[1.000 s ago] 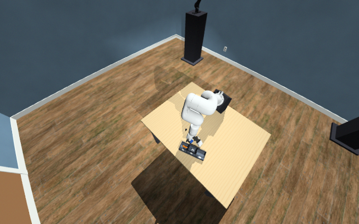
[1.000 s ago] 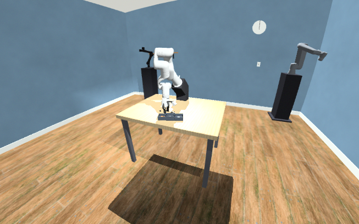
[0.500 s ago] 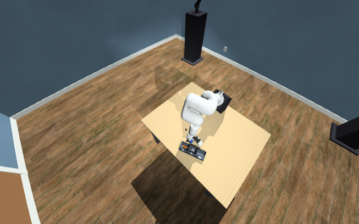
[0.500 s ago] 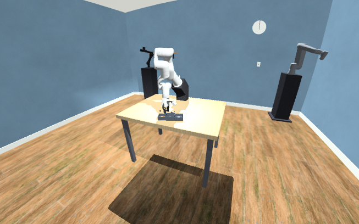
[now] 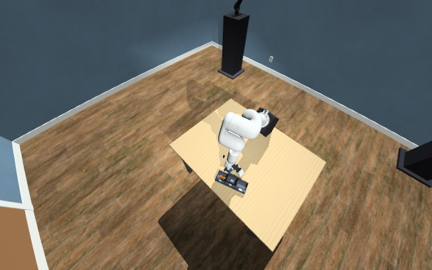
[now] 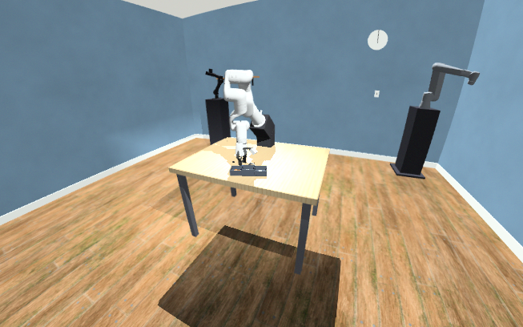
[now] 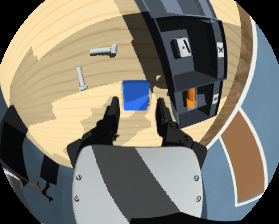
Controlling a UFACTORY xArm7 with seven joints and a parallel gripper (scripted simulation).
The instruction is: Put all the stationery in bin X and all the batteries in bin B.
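Now: hand 4 cm above the blue block. Round my hand: dark double bin (7 cm ahead, 8 cm to the left, 2 cm below); then pencil sharpener (6 cm ahead, 8 cm to the left, 3 cm below); then orange battery (9 cm ahead, 3 cm below).
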